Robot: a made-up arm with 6 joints.
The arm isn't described. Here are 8 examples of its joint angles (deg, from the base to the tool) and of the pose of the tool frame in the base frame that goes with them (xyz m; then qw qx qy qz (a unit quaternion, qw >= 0)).
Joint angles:
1: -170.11 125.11 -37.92 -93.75 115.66 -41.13
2: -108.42 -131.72 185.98 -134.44 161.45 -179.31
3: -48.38 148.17 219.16 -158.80 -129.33 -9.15
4: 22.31 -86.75 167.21 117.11 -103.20 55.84
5: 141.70 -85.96 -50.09 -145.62 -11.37 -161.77
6: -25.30 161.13 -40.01 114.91 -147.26 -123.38
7: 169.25 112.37 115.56 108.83 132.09 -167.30
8: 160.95 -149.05 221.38 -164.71 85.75 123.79
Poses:
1: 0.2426 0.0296 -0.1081 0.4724 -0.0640 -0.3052 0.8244
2: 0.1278 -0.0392 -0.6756 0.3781 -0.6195 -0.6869 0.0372
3: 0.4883 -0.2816 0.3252 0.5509 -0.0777 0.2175 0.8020
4: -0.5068 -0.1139 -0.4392 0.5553 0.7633 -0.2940 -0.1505
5: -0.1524 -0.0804 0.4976 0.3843 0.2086 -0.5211 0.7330
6: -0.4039 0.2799 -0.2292 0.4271 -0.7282 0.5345 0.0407
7: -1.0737 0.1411 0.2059 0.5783 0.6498 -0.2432 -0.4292
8: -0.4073 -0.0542 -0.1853 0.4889 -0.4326 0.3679 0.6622
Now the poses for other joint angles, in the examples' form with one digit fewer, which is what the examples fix.
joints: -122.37 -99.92 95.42 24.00 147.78 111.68
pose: 0.431 1.005 -0.145 0.483 -0.325 0.613 -0.534
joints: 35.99 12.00 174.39 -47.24 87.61 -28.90
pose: -0.289 -0.370 0.997 0.690 -0.374 0.579 -0.220
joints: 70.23 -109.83 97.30 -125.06 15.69 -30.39
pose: -0.476 -1.000 -0.136 0.669 0.001 0.224 -0.709
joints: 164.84 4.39 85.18 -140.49 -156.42 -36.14
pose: -0.288 -0.074 1.283 0.663 0.495 0.283 -0.485
